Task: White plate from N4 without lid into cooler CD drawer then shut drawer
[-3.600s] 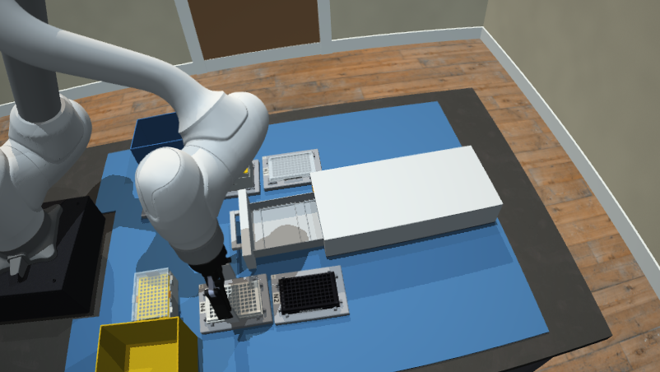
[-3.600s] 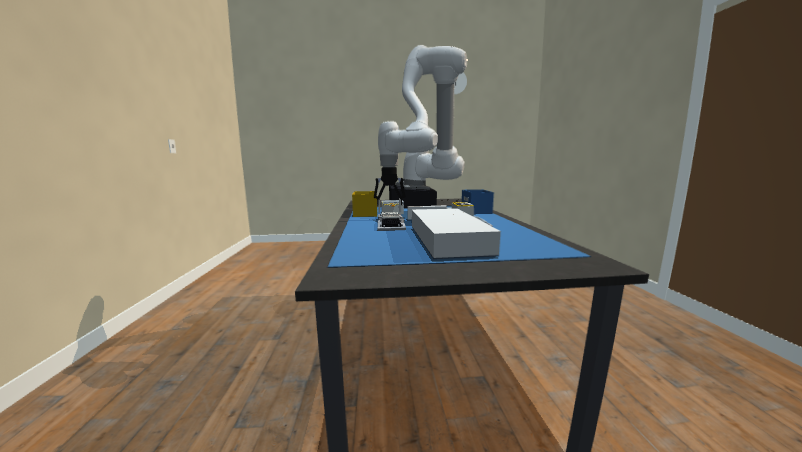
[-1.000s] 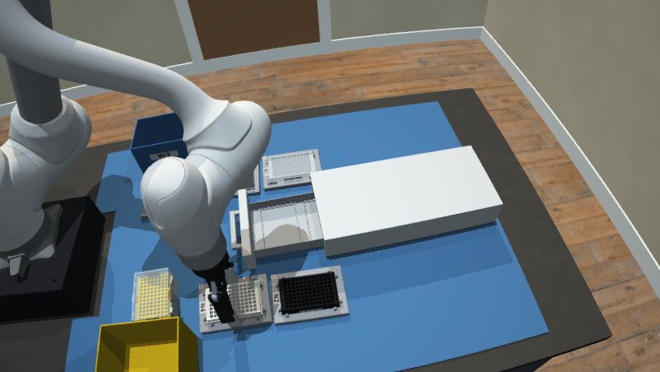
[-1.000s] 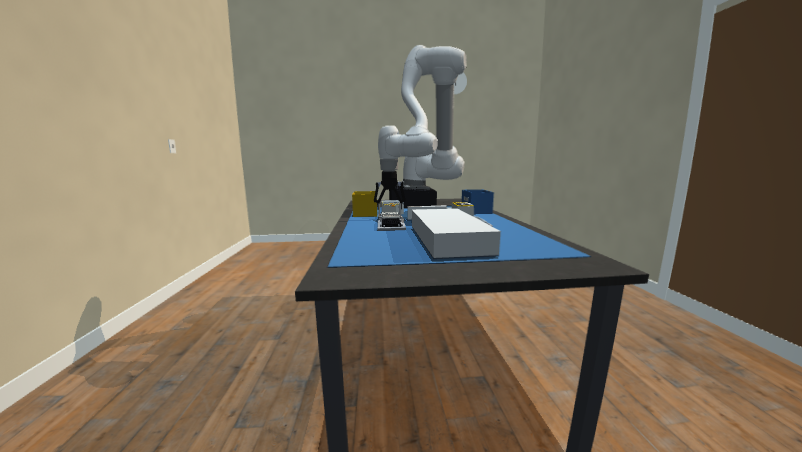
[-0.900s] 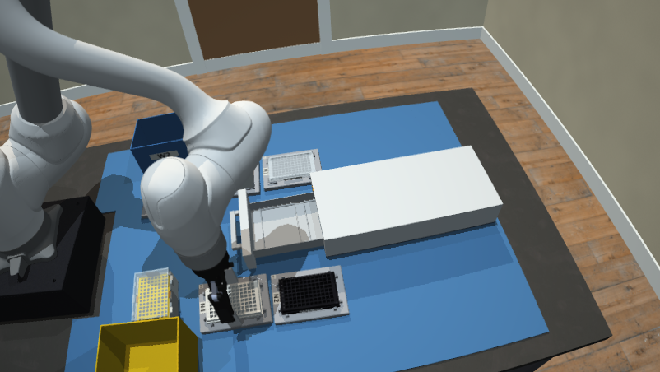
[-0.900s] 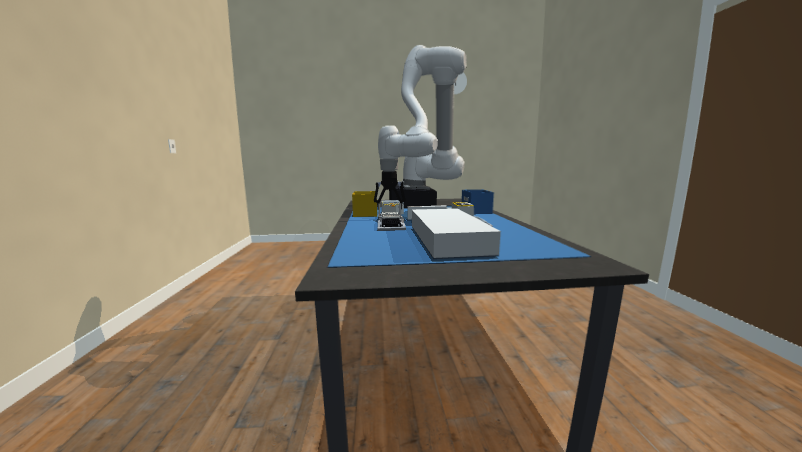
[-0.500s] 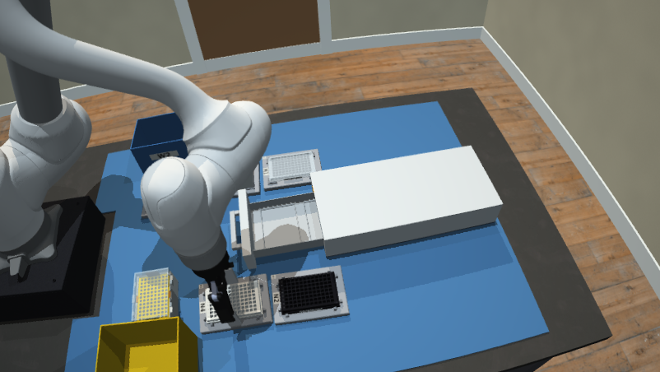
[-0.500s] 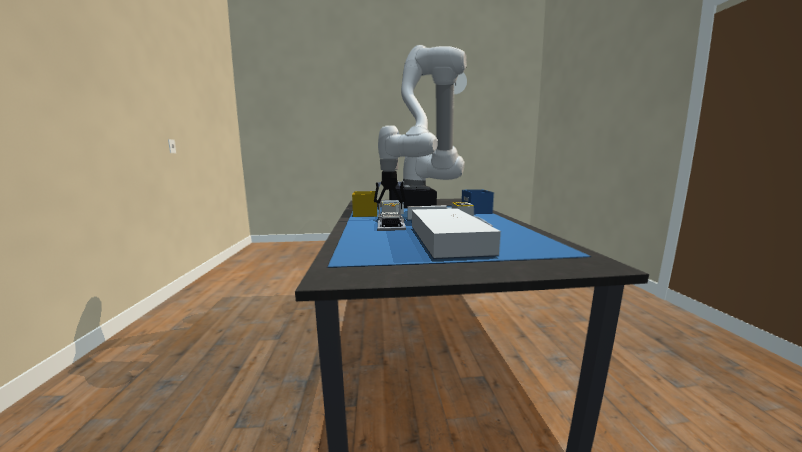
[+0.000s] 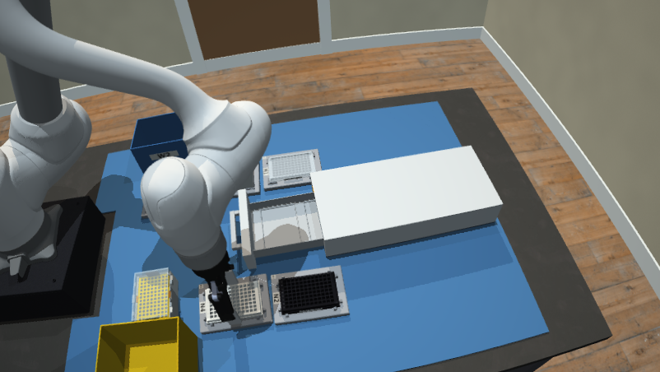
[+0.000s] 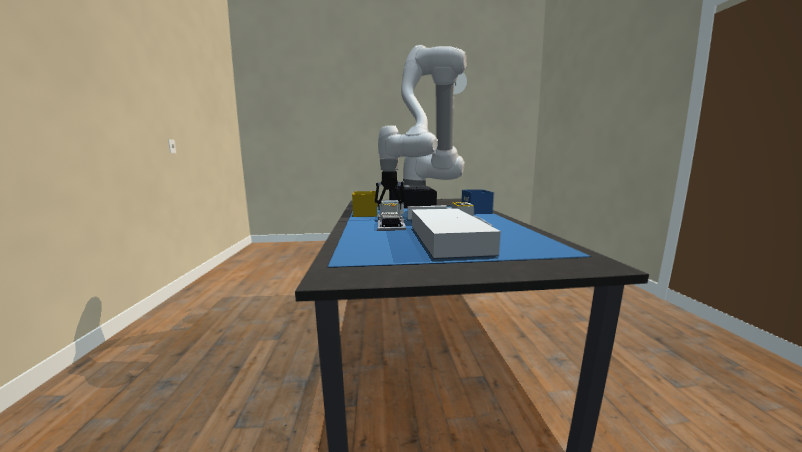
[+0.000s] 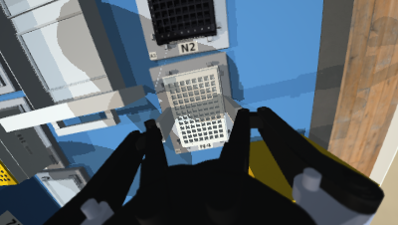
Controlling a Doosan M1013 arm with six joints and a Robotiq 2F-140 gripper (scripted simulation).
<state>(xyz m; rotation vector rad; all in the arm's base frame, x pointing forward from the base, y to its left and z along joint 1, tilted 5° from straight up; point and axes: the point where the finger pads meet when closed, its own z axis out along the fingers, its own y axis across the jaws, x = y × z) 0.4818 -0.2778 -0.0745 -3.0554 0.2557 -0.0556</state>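
Right now my hand is 20 mm above the white plate. Also, from my hand: yellow bin 200 mm behind, 90 mm to the right; then tip box 170 mm behind, 60 mm to the left; then black plate 170 mm ahead, 30 mm to the right, 20 mm below.
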